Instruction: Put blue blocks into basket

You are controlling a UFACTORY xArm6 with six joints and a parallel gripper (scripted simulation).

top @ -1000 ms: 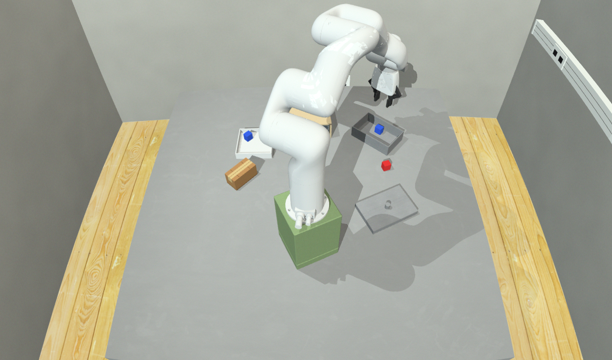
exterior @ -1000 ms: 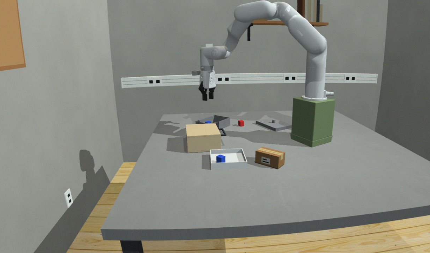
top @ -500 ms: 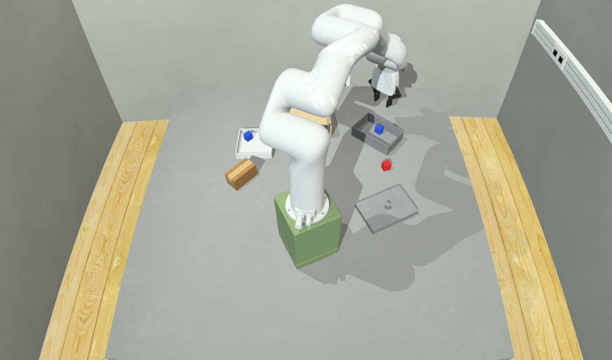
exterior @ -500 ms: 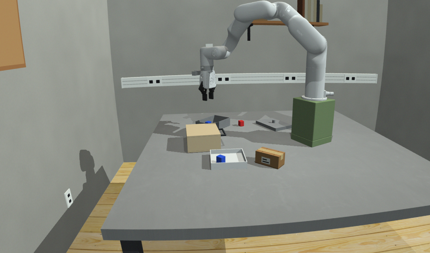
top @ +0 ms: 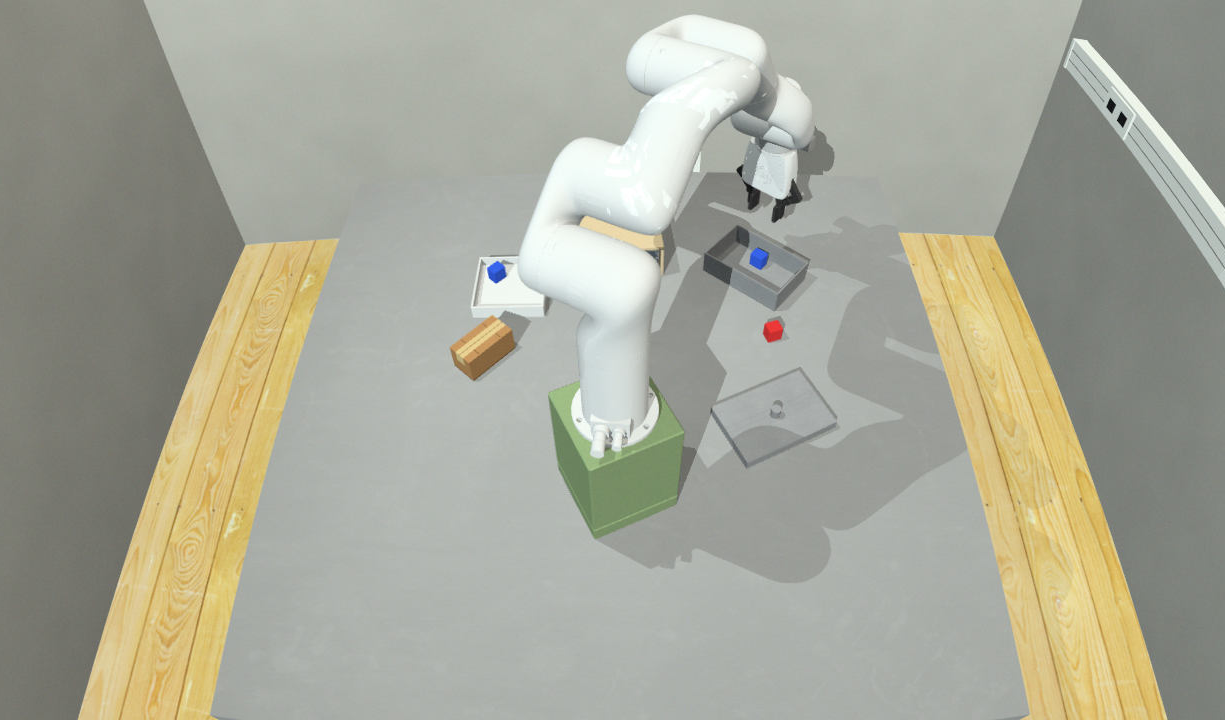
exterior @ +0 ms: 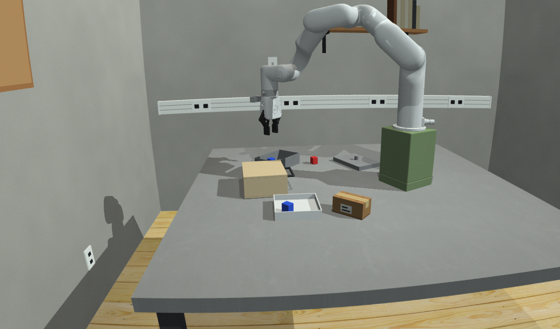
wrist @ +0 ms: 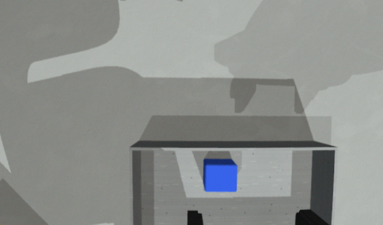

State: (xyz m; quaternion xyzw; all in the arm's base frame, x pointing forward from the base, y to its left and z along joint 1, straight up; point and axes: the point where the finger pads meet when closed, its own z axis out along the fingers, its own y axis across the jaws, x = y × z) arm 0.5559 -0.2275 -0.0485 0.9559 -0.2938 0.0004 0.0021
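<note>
Now: the dark metal box 14 cm below my hand, 3 cm behind it and 1 cm to the left of it. The rest, counted from my hand: light wooden cabinet 30 cm to the left, 13 cm below, 1 cm behind; then grey metal lid 39 cm behind, 15 cm below, 3 cm to the right; then red block 19 cm behind, 15 cm below, 3 cm to the right.
</note>
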